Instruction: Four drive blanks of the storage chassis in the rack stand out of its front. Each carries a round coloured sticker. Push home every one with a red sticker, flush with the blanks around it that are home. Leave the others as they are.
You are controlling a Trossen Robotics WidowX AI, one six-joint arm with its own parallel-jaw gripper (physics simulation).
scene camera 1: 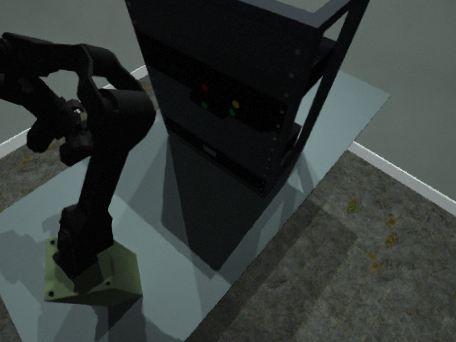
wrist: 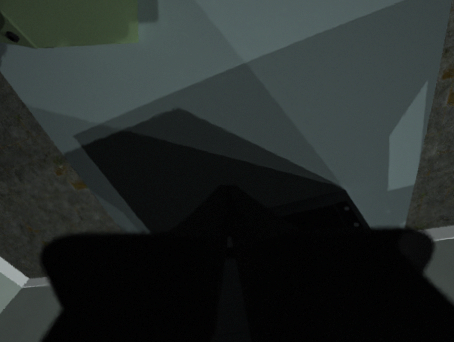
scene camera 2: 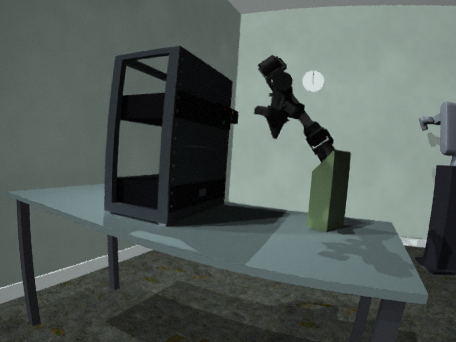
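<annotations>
Gripper visible in scene camera 1 (97,152), in scene camera 2 and in the wrist view. On the gripper, (wrist: 365,277) and (scene camera 2: 279,118) are the same spot.
</annotations>
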